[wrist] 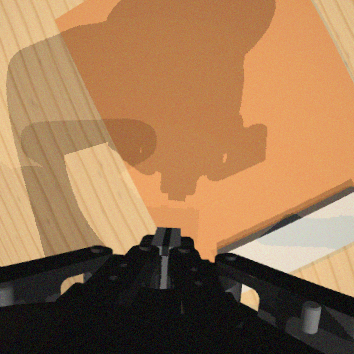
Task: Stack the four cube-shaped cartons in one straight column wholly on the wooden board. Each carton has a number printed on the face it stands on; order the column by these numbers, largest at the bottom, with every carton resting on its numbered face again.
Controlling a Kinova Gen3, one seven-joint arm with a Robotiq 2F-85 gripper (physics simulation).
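Frame: origin at the arm's base, x up, y right, z ahead, level; millimetres.
Where they show: gripper, fingertip midpoint: (168, 243).
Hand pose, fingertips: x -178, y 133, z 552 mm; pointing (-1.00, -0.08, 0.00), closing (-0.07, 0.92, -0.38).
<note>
After its pixels a point has its place.
My gripper (168, 243) {z 552, x -178, y 133 mm} is shut, its fingertips together at the lower middle of the wrist view, with nothing between them. It hangs above the surface, near the border between an orange area and pale wood grain. None of the four cartons shows in this view, and no printed number can be seen. The pale wood-grained surface (120, 192) {z 586, x -238, y 96 mm} shows at the left; whether it is the wooden board or the table cannot be told here.
A flat orange area (300, 100) {z 608, x -234, y 251 mm} fills the middle and upper right. A white slab-like thing (320, 232) {z 511, x -220, y 232 mm} with a dark, shaded edge lies at the lower right, to the right of the fingertips. Shadows of the arm and gripper fall across the orange area and the wood.
</note>
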